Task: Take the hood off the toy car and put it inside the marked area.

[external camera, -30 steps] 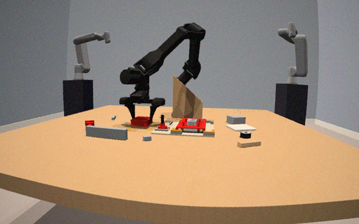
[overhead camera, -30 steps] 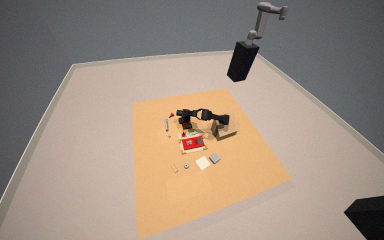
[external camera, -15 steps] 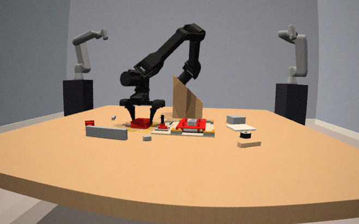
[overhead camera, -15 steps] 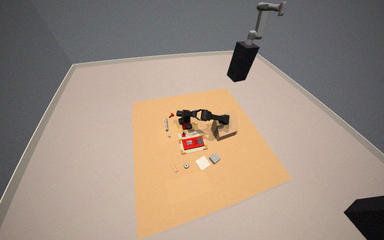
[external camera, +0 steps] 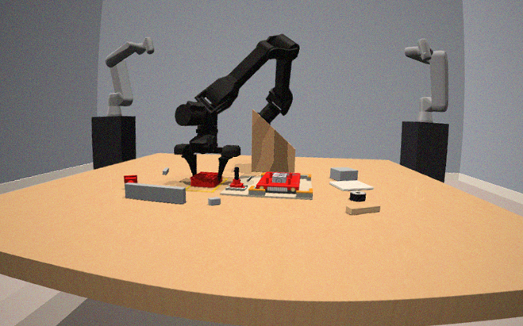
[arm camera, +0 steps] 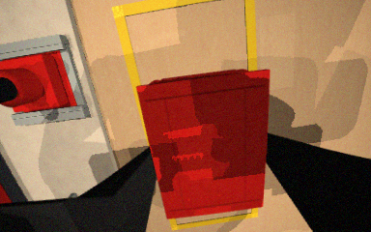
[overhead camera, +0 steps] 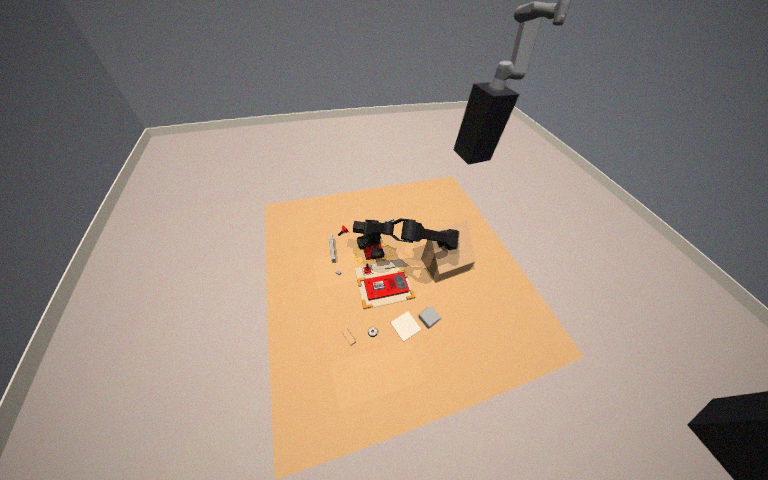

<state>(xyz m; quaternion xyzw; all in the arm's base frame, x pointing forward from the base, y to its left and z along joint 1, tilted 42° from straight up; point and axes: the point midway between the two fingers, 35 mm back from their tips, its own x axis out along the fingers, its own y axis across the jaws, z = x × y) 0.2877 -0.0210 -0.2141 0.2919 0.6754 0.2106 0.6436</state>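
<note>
The hood is right at my gripper tip. Round my gripper tip: long grey bar (20 cm ahead, 9 cm to the right, 1 cm above).
</note>
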